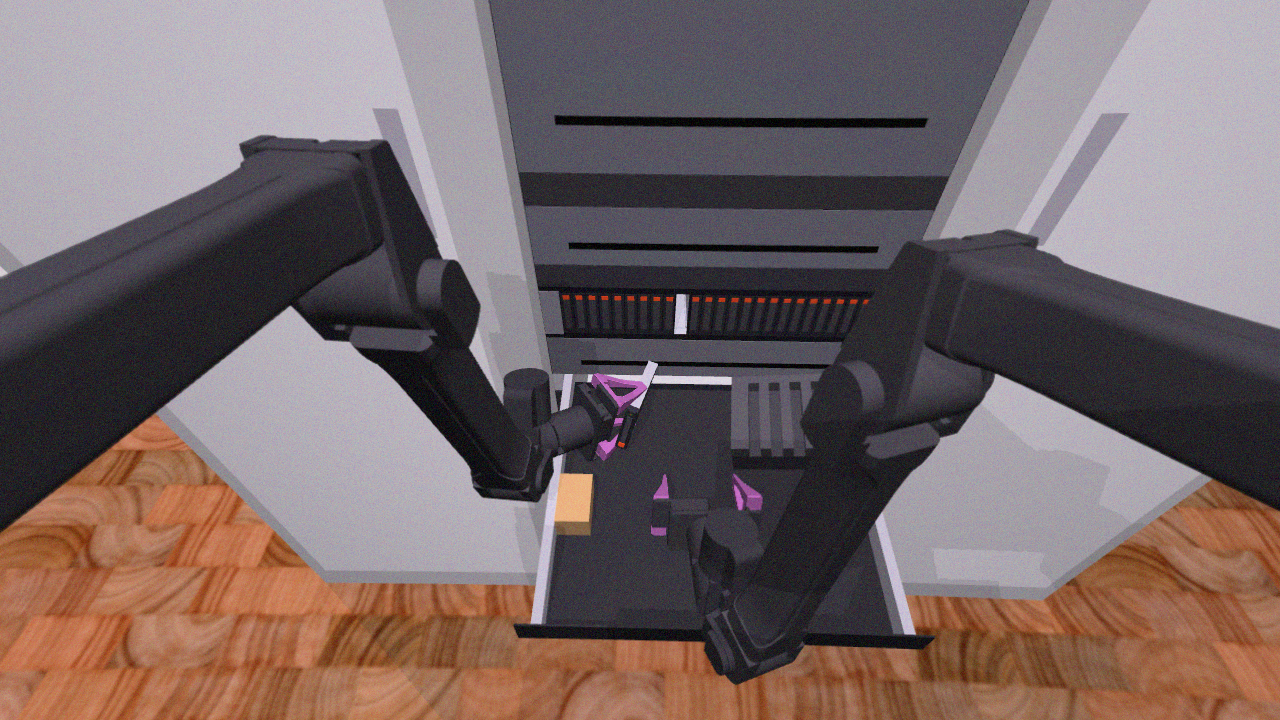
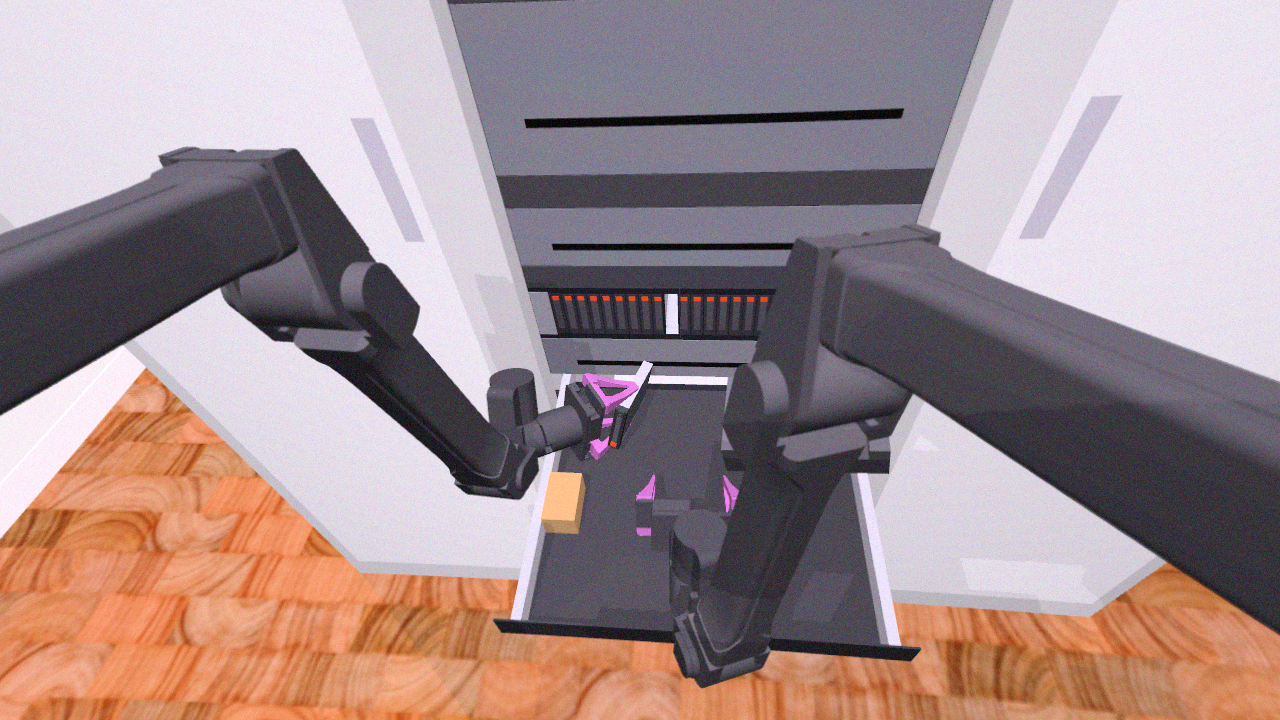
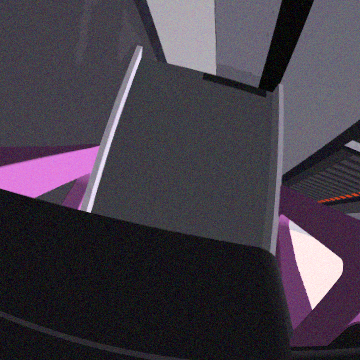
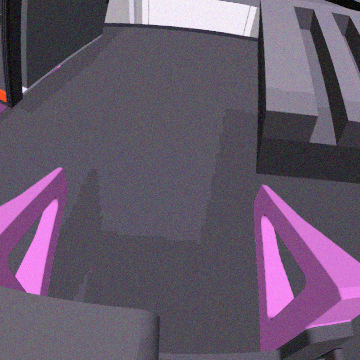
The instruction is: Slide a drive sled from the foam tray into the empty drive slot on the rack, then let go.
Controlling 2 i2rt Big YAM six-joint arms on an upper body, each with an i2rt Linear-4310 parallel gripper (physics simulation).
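Frame: origin at the left arm's base, x ahead, y left, z up, level; metres.
Where they show: left gripper, fingertip midpoint: (image 1: 639,403) (image 2: 632,403) (image 3: 188,177) (image 4: 61,18); right gripper, fingertip midpoint: (image 1: 698,477) (image 2: 688,478) (image 4: 161,185).
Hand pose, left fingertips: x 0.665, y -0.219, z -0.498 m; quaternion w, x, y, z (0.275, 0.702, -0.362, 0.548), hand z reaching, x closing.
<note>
Things, the pixels of their top centre, and the offset from my left fingertips. "pt": a spot on its surface instead.
- drive sled, top centre: (image 3: 302,220) (image 1: 637,382) (image 2: 628,382) dy +0.003, dx -0.001, dz +0.051 m
- foam tray, top centre: (image 1: 814,400) dy -0.246, dx -0.026, dz +0.049 m
- pulled-out drawer, surface spot: (image 1: 626,632) (image 2: 604,631) pt dy +0.008, dx -0.317, dz -0.025 m
- orange-yellow block, top centre: (image 1: 573,496) (image 2: 561,495) dy +0.084, dx -0.152, dz -0.007 m
The drive sled (image 1: 629,427) (image 2: 619,426) (image 3: 190,160) (image 4: 62,40) is tilted above the drawer's back left, with its orange latch at the low front end. My left gripper (image 1: 630,409) (image 2: 621,407) is shut on it, a finger on each side. My right gripper (image 1: 699,490) (image 2: 689,485) (image 4: 161,185) is open and empty, nearer the drawer's front than the sled and to its right. The foam tray (image 1: 739,416) (image 4: 290,95) has open slots and is partly hidden by the right arm. A pale upright gap (image 1: 681,313) (image 2: 672,313) breaks the row of orange-latched drives on the rack (image 1: 733,62).
The pulled-out drawer (image 1: 626,632) (image 2: 581,628) lies below both grippers, with light side walls and a dark front edge. An orange-yellow block (image 1: 573,498) (image 2: 563,501) lies by its left wall. White cabinet panels (image 1: 420,519) (image 2: 420,510) stand at both sides of the rack.
</note>
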